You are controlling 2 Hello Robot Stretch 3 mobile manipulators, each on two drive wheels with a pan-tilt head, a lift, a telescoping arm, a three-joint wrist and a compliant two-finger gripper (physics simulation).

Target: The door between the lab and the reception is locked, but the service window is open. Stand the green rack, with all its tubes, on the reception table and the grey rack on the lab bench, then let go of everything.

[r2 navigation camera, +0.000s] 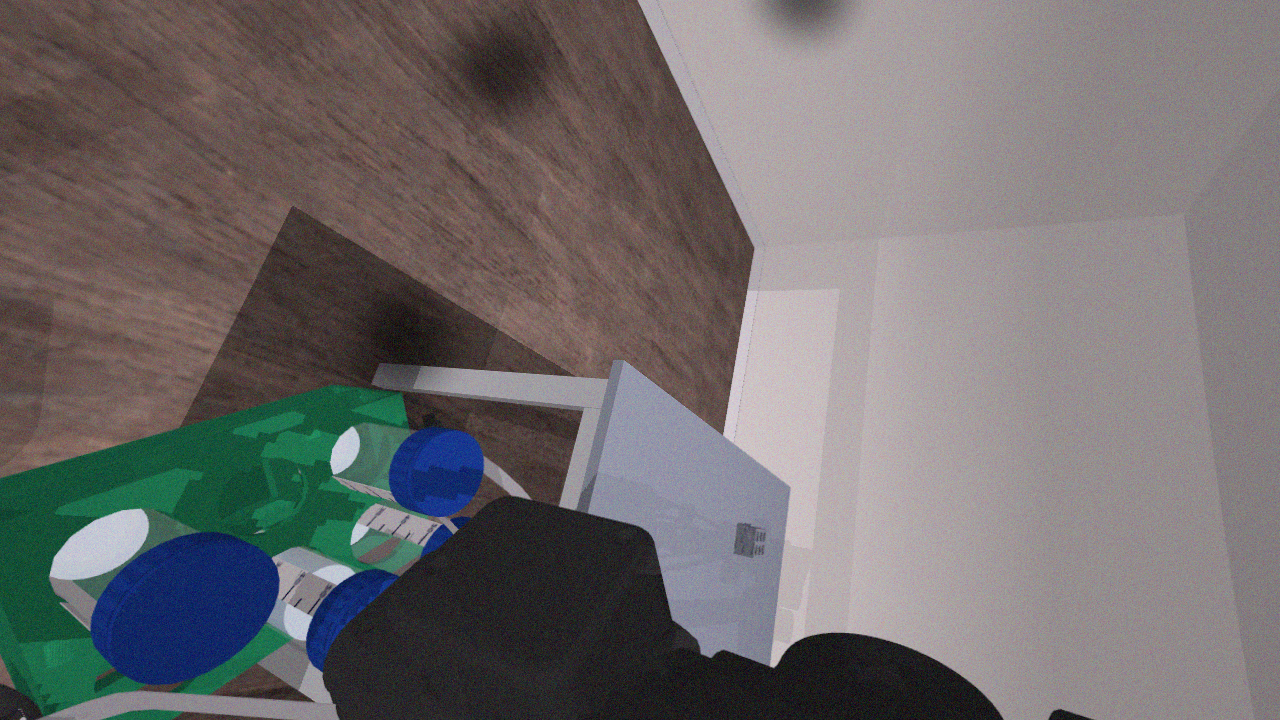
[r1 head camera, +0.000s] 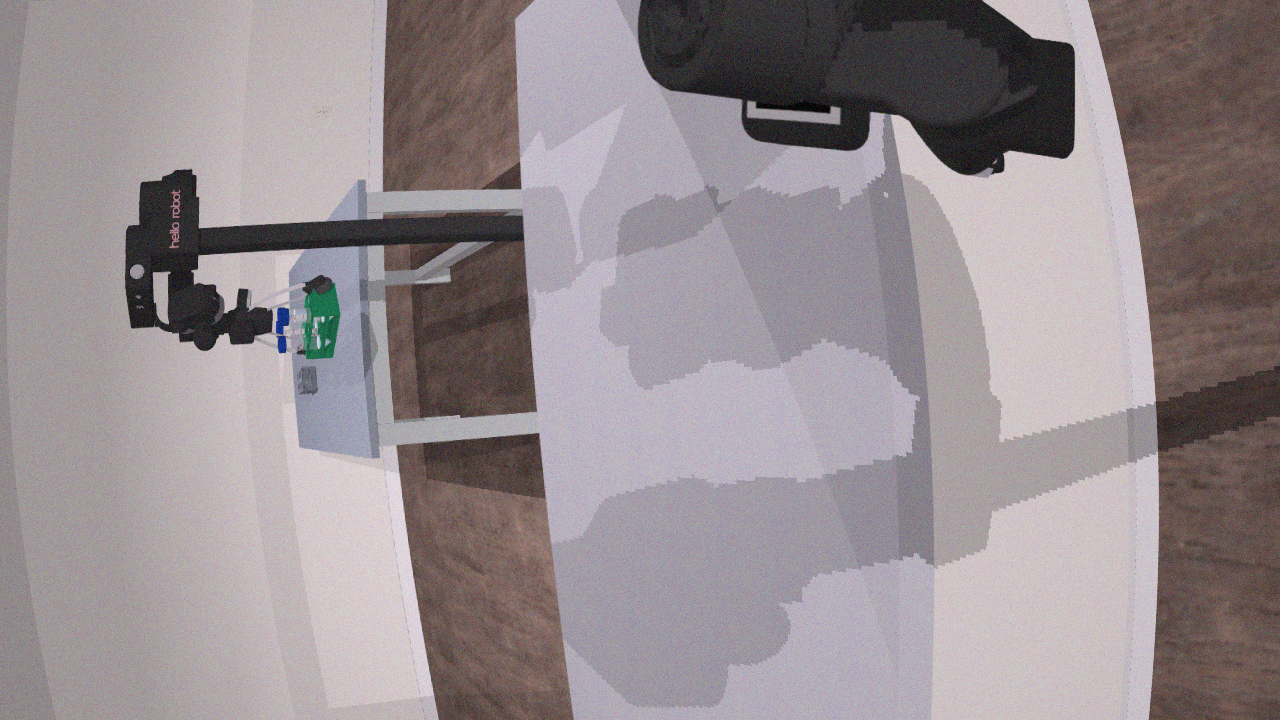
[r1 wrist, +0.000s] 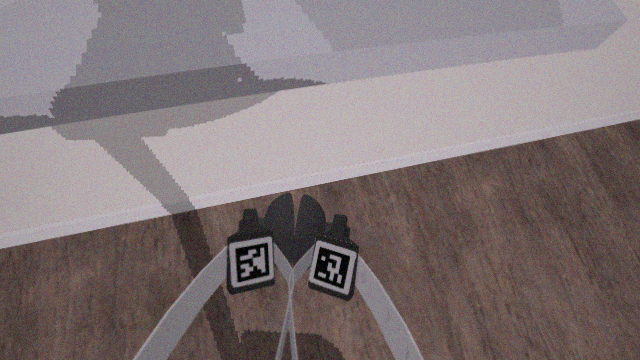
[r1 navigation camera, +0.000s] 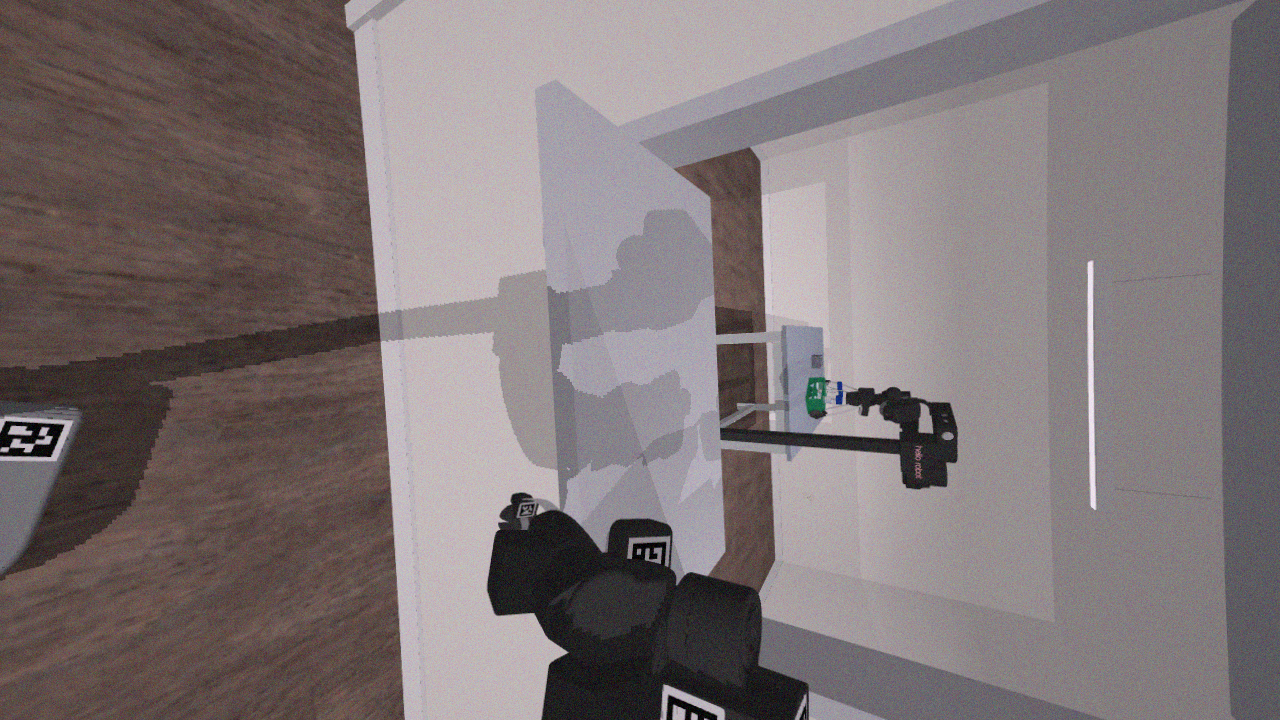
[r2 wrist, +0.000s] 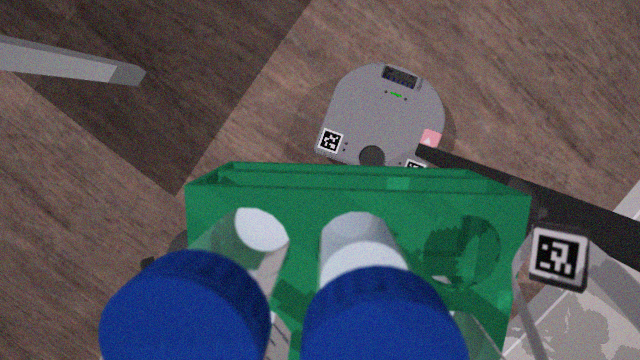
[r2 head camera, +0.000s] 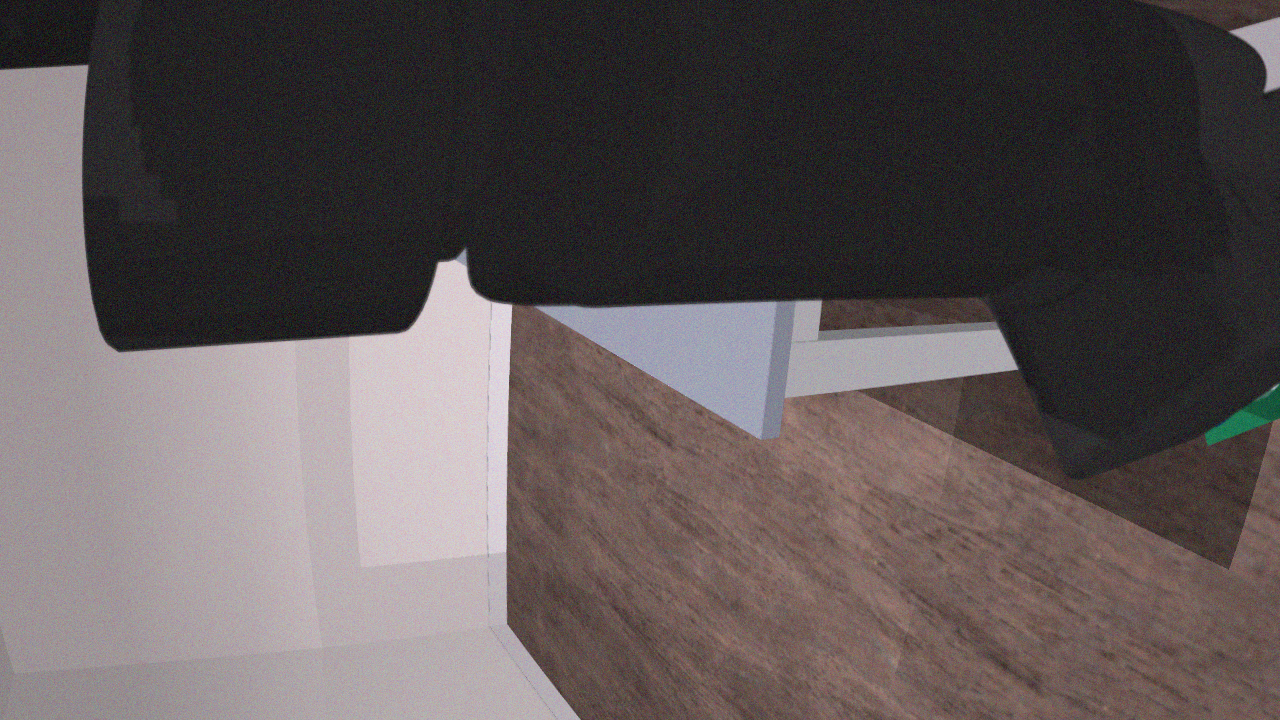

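The green rack (r1 head camera: 322,326) (r1 navigation camera: 815,394) (r2 navigation camera: 134,492) (r2 wrist: 300,195) holds several blue-capped tubes; a sliver of it shows in the r2 head view (r2 head camera: 1248,419). The r2 gripper (r1 head camera: 310,319) (r2 wrist: 360,250) is shut on it, fingers at its two ends, and carries it in the air; its height over the blue-grey table (r1 head camera: 335,420) (r2 navigation camera: 689,474) is unclear. The small grey rack (r1 head camera: 307,379) (r1 navigation camera: 816,360) (r2 navigation camera: 747,540) stands on that table. The r1 gripper (r1 navigation camera: 519,510) (r1 wrist: 295,215) is shut and empty, over the floor on the other side of the window.
A pale ledge (r1 head camera: 832,429) (r1 navigation camera: 626,313) (r1 wrist: 440,55) runs through the window opening, between r1 and the table. The window frame (r1 navigation camera: 769,102) borders it. The r2 mast (r1 head camera: 358,234) (r1 navigation camera: 805,438) rises beside the table. A table leg (r2 navigation camera: 492,385) (r2 wrist: 60,62) stands near r2's base (r2 wrist: 385,115).
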